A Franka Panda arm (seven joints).
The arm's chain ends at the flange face. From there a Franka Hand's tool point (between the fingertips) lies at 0.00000 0.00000 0.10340 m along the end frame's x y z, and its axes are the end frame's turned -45 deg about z.
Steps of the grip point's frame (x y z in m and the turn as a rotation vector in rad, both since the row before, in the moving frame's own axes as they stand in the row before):
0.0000, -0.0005, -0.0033, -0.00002, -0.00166, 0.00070
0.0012, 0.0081, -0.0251, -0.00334, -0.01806, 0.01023
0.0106, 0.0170, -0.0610, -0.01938, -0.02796, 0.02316
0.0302, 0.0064, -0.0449, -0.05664, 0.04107, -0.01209
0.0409, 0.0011, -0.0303, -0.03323, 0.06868, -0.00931
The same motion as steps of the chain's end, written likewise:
-0.0002, -0.0005, -0.0033, -0.00119, -0.00116, 0.00070
0.0077, 0.0033, -0.0251, -0.01513, -0.01041, 0.01023
0.0202, 0.0011, -0.0609, -0.03347, -0.00607, 0.02316
0.0187, -0.0179, -0.0446, -0.01101, 0.06909, -0.01209
0.0223, -0.0255, -0.0300, 0.02507, 0.07206, -0.00931

